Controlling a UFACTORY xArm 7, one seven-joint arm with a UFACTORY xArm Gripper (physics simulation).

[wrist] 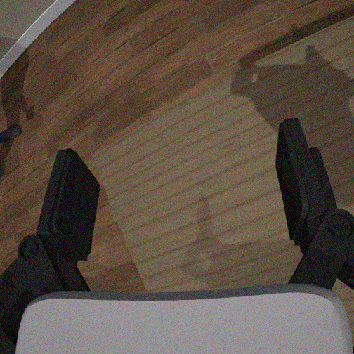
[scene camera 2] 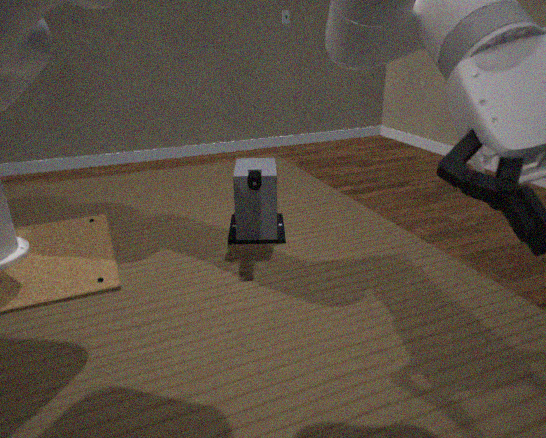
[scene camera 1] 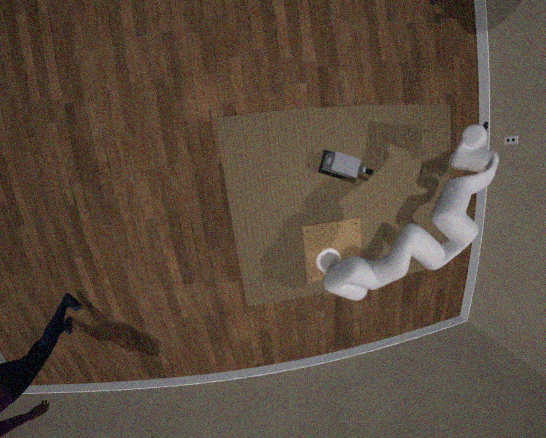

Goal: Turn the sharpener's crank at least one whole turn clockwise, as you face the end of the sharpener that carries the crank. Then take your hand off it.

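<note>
The sharpener is a light grey box on a dark base and stands upright on the mat. Its small black crank sits high on the end that faces scene camera 2. My gripper is open, with its two black fingers wide apart and no object between them. It hangs in the air to the right of the sharpener in the scene camera 2 view, well apart from it. In the scene camera 1 view the arm mostly hides the gripper. The sharpener does not show in the wrist view.
A ribbed mat lies on the wooden floor. The arm's white base stands on a tan board. Walls with a pale skirting board run around the floor. A dark limb-like shape shows at the lower left.
</note>
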